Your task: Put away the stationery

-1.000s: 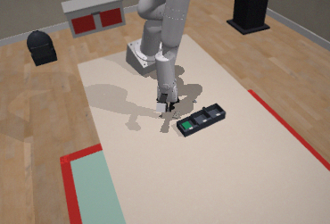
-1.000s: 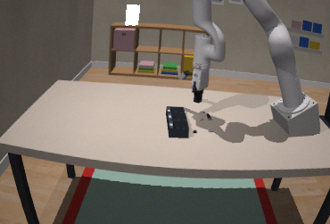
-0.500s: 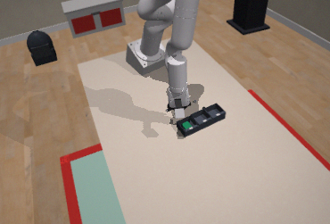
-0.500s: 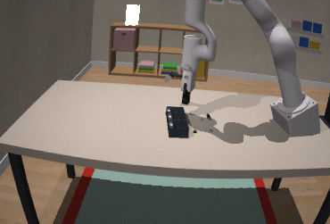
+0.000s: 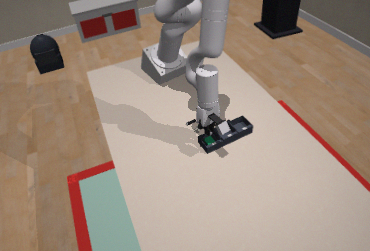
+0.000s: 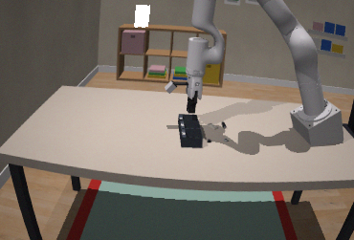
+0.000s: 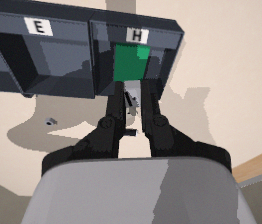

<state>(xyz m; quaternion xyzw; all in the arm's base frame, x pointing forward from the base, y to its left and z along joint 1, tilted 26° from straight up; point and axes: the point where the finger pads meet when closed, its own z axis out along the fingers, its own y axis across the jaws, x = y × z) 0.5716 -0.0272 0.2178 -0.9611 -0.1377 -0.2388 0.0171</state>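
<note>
The grey-white piece is 1 cm below my hand. Round my hand: white domino-like piece (11 cm behind, 1 cm to the right, 8 cm below); green flat piece (8 cm below); tray (8 cm to the left, 7 cm below).
</note>
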